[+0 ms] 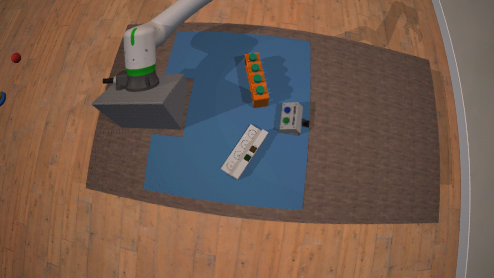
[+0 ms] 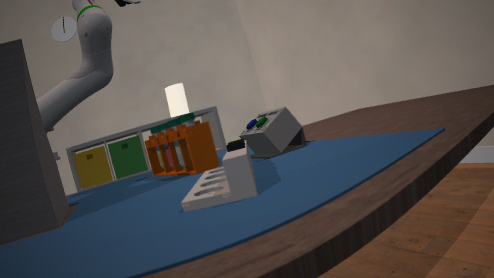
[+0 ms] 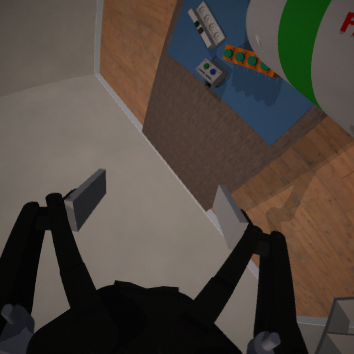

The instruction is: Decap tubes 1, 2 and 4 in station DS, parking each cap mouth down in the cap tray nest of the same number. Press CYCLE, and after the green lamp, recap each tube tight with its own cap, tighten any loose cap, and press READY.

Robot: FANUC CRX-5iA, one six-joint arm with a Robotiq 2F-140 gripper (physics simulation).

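Places are measured from the arm's base along level axes (x back, y right, z up), in centimetres.
Pixels of known places: gripper, between the fingertips: (image 3: 160, 188); arm's base, origin of its link: (image 1: 142, 85).
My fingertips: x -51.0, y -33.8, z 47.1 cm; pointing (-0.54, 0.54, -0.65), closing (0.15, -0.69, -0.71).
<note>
For each thing: its top centre in the pictures, then the offset to it from my fingertips. Level surfaces: height alone.
- orange rack, centre of its top: (image 2: 171, 129) (image 1: 256, 74) (image 3: 246, 58) dx +5.5, dy +24.1, dz -55.9 cm
- white cap tray, centre of its top: (image 2: 215, 147) (image 1: 244, 149) (image 3: 201, 22) dx +8.7, dy +54.4, dz -60.9 cm
- grey button box, centre of its top: (image 2: 264, 112) (image 1: 292, 114) (image 3: 204, 72) dx -9.7, dy +40.1, dz -57.8 cm
- blue button, centre of its top: (image 2: 251, 120) (image 1: 287, 109) (image 3: 211, 71) dx -7.7, dy +37.7, dz -58.7 cm
- green button, centre of its top: (image 2: 260, 117) (image 1: 286, 119) (image 3: 204, 65) dx -7.3, dy +42.1, dz -58.7 cm
- blue mat, height of its surface: dz -66.2 cm
- brown table, height of its surface: dz -66.5 cm
An orange rack (image 1: 263, 102) (image 2: 204, 147) (image 3: 246, 51) stands on the blue mat with several tubes, each under a green cap (image 1: 257, 78) (image 3: 252, 60). The tube numbers are not readable. The white cap tray (image 1: 233, 173) (image 2: 240, 172) (image 3: 214, 40) shows empty round nests and two dark lamps (image 1: 253, 149) (image 2: 236, 145). The grey button box (image 1: 297, 127) (image 2: 280, 131) (image 3: 217, 76) carries a blue button (image 1: 287, 110) (image 2: 252, 123) (image 3: 213, 72) and a green button (image 1: 286, 120) (image 2: 261, 122) (image 3: 206, 66). My gripper (image 3: 160, 188) is open and empty, high above and away from the rack.
The blue mat (image 1: 280, 185) (image 2: 350, 155) (image 3: 270, 125) lies on the brown table (image 1: 375, 135) (image 3: 175, 120). The arm's grey base block (image 1: 140, 110) (image 2: 25, 150) stands at the mat's left. The arm (image 1: 172, 20) (image 2: 95, 45) rises from it. A shelf unit (image 2: 73, 172) stands behind the table.
</note>
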